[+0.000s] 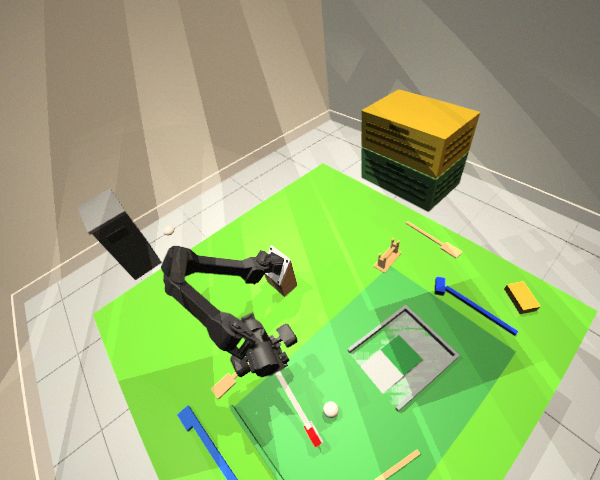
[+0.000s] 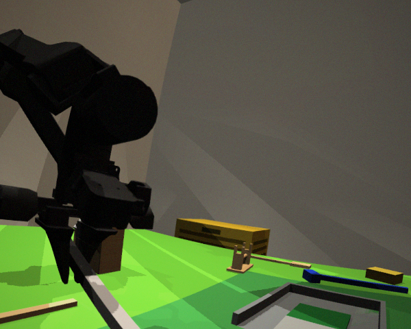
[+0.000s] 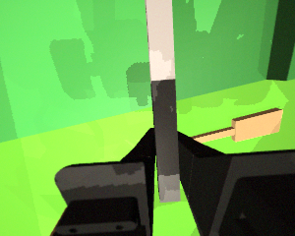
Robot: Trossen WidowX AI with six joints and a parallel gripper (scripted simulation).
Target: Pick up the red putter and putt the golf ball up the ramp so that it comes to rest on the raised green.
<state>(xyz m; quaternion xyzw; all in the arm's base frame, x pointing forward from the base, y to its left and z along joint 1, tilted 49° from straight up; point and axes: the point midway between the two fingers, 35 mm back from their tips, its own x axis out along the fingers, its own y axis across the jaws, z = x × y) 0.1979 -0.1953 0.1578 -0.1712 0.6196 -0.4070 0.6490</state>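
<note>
The red putter is 110 mm ahead of my gripper tip and 30 mm to the right of it. Round my gripper tip: white golf ball: 210 mm ahead, 50 mm below, 10 mm to the left; yellow block: 670 mm to the left, 520 mm ahead, 60 mm below; wooden stand: 570 mm to the left, 70 mm ahead, 40 mm below.
</note>
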